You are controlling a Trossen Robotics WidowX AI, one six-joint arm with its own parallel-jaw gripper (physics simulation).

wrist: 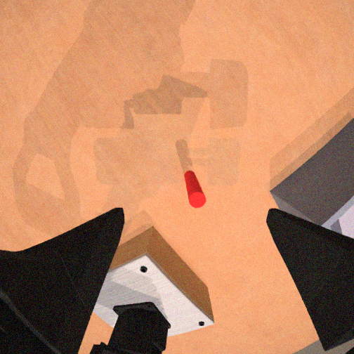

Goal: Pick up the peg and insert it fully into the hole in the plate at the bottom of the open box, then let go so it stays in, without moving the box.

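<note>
A red peg stands upright on the table in the wrist view, a little below the middle of the frame, with its round top facing me. My gripper is open, its two black fingers far apart. The peg shows between and slightly beyond the fingertips, touching neither. The open box, dark grey outside, is at the right edge, partly cut off by the frame and partly hidden behind the right finger. A bit of its pale inside shows; the hole in its plate does not show.
A brown block with a light metal top, small dark holes and a black fitting stands at the lower middle, beside the left finger. The wooden table carries the arm's shadow. A grey edge shows at the bottom right.
</note>
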